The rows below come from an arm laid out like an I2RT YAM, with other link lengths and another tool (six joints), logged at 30 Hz.
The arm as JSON. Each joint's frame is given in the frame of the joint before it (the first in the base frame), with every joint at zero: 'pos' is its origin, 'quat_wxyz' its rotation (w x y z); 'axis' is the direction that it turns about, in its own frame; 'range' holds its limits. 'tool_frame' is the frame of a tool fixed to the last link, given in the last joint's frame.
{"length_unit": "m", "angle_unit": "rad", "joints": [
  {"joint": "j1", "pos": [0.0, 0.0, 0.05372], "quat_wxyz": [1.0, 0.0, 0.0, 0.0], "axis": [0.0, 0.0, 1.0], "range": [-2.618, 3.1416]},
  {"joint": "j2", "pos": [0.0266, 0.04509, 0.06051], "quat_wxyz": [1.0, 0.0, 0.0, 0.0], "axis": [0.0, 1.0, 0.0], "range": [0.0, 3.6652]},
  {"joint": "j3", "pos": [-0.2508, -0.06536, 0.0], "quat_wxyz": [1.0, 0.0, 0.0, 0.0], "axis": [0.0, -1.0, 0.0], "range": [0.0, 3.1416]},
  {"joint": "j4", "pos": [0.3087, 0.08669, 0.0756], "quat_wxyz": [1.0, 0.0, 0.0, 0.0], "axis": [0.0, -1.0, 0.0], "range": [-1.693, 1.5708]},
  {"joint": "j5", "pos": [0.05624, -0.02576, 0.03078], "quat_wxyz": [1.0, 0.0, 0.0, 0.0], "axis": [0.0, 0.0, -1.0], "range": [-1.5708, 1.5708]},
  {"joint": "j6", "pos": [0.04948, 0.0, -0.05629], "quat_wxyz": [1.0, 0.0, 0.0, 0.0], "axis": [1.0, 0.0, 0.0], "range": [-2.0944, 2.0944]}
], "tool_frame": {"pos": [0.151, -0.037, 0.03], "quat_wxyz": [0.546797, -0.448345, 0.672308, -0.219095]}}
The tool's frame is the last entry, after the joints.
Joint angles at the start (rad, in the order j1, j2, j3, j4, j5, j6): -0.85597 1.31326 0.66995 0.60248 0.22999 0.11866
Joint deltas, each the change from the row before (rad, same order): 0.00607 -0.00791 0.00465 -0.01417 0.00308 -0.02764; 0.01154 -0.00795 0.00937 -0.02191 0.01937 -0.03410; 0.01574 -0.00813 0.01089 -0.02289 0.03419 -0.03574; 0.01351 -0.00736 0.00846 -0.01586 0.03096 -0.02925; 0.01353 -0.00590 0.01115 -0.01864 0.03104 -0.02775; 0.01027 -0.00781 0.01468 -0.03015 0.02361 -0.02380; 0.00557 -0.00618 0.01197 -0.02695 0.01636 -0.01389; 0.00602 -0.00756 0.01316 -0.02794 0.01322 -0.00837; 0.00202 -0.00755 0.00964 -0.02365 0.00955 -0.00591; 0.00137 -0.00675 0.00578 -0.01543 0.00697 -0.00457; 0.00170 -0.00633 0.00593 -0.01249 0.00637 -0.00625; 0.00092 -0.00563 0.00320 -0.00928 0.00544 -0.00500; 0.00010 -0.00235 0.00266 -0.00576 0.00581 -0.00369; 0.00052 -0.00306 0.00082 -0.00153 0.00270 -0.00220; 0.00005 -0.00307 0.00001 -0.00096 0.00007 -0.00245
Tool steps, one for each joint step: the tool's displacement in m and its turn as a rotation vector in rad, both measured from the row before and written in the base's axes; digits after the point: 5 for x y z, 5 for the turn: 0.00225 0.00220 0.00389 -0.01177 0.02557 0.00411; 0.00176 0.00259 0.00487 -0.01299 0.03386 -0.00633; 0.00063 0.00302 0.00566 -0.01446 0.03567 -0.01672; 0.00003 0.00272 0.00542 -0.01382 0.02745 -0.01599; 0.00024 0.00250 0.00548 -0.01165 0.02740 -0.01611; 0.00025 0.00198 0.00543 -0.00517 0.02804 -0.01205; -0.00056 0.00096 0.00363 -0.00003 0.01972 -0.00992; -0.00010 0.00135 0.00450 0.00114 0.01352 -0.00660; -0.00128 0.00059 0.00351 0.00172 0.01061 -0.00707; -0.00121 0.00064 0.00289 -0.00010 0.00671 -0.00522; -0.00086 0.00073 0.00349 -0.00253 0.00633 -0.00416; -0.00109 0.00061 0.00239 -0.00184 0.00529 -0.00411; -0.00116 -0.00001 0.00137 -0.00117 0.00432 -0.00540; -0.00059 0.00038 0.00157 -0.00258 0.00052 -0.00200; -0.00028 0.00039 0.00125 -0.00234 0.00076 0.00017
